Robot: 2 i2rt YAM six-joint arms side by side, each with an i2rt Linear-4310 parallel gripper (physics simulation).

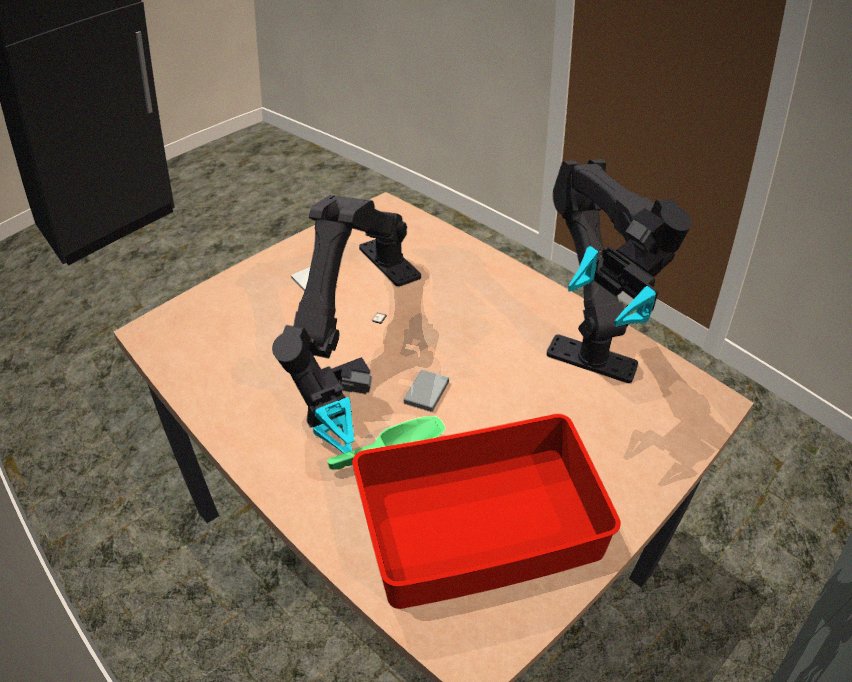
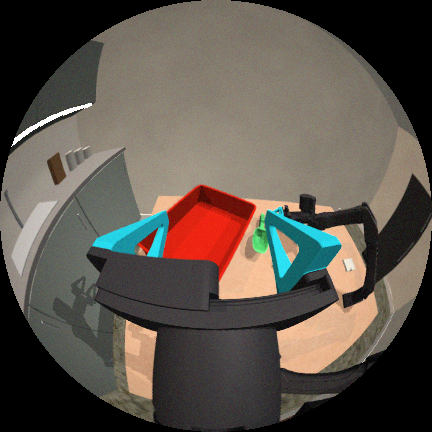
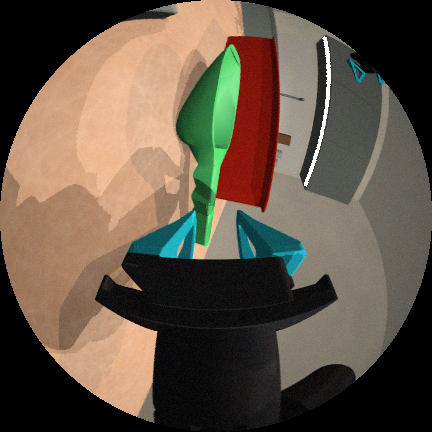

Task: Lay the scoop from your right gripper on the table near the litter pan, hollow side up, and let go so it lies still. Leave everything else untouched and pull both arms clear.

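Pixels of known places: left gripper, between the fingertips: (image 1: 591,305) (image 2: 216,215); right gripper, between the fingertips: (image 1: 349,447) (image 3: 215,215); left arm's base, origin of its link: (image 1: 592,360); right arm's base, origin of its link: (image 1: 389,262) (image 2: 352,297).
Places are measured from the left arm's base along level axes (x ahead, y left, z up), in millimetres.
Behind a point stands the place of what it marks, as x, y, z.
Note:
The green scoop (image 1: 412,430) @[364, -243, 26] (image 2: 260,242) @[386, -249, 10] (image 3: 200,120) @[392, -279, 31] lies beside the near-left end of the red litter pan (image 1: 497,571) @[600, 25, 63] (image 2: 230,201) @[589, -205, 64] (image 3: 250,125) @[440, -193, 58], its hollow facing up and a little tilted. Whether all of it rests on the table is hard to tell. My right gripper (image 1: 349,449) @[466, -315, 43] (image 3: 215,215) @[466, -315, 43] is partly open at the handle end. The handle lies between its fingers, close to one finger and well apart from the other. My left gripper (image 1: 595,304) @[271, 20, 344] (image 2: 216,215) @[271, 20, 344] is wide open and empty, high up at the right, away from the scoop and the pan.
A grey block (image 1: 427,389) @[247, -271, 15] lies on the table (image 1: 213,398) @[463, -653, 0] behind the scoop. A small white square (image 1: 379,317) @[83, -470, 2] and a white flat piece (image 1: 300,278) @[46, -711, 9] lie farther back, near the right arm. The pan's high wall stands close beside the scoop.

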